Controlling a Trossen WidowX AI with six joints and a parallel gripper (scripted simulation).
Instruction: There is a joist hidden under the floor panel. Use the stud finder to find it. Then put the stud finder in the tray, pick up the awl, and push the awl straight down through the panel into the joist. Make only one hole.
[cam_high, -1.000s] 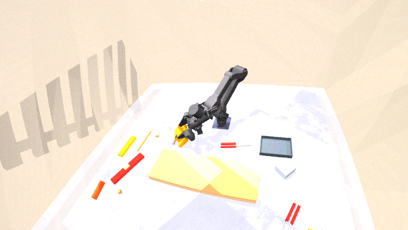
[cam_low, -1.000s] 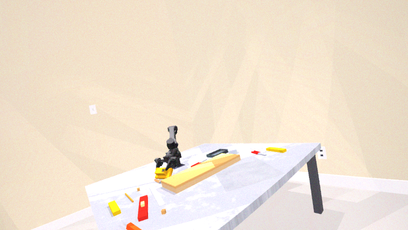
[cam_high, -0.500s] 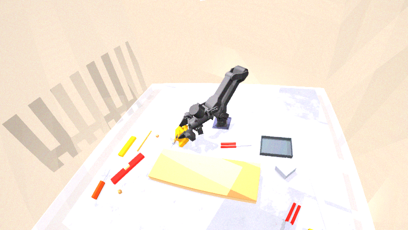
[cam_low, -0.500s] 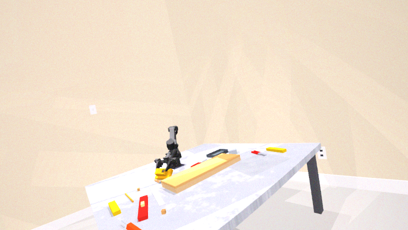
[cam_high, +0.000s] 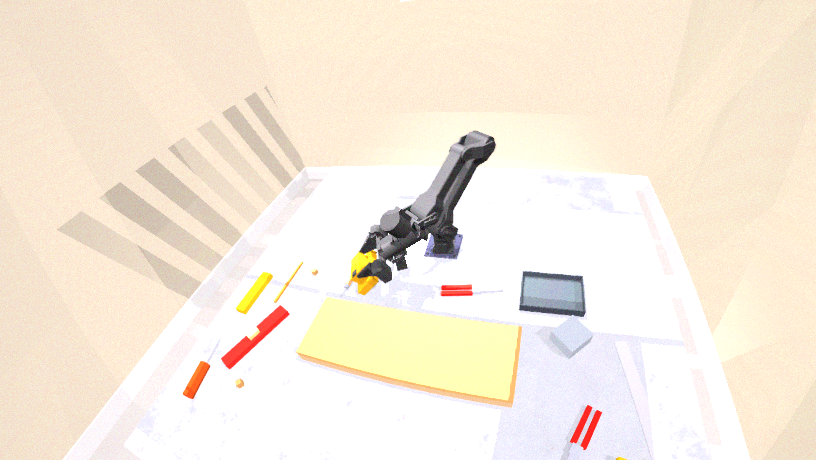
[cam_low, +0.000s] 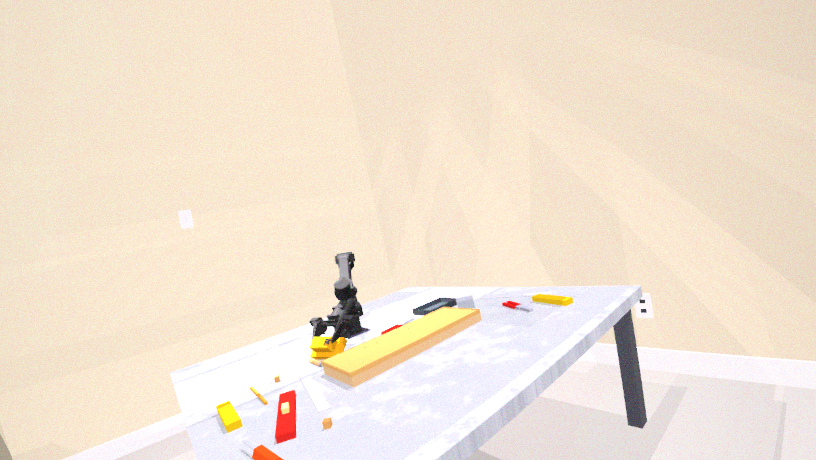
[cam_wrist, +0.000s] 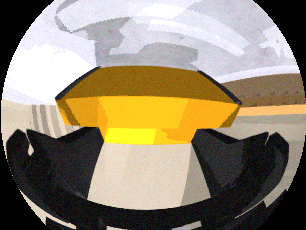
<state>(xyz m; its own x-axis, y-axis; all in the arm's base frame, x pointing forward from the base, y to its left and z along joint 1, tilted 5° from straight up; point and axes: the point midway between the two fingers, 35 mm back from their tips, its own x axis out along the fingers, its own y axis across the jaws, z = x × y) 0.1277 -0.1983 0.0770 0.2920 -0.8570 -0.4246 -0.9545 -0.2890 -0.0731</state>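
The stud finder lies 1 cm ahead of my gripper tip, 1 cm to the left of it and 1 cm below it. Also, from my gripper tip: square light: 3 cm ahead; thin orange stick: 2 cm ahead, 25 cm to the right, 6 cm below; awl: 2 cm ahead, 4 cm to the right, 5 cm below.
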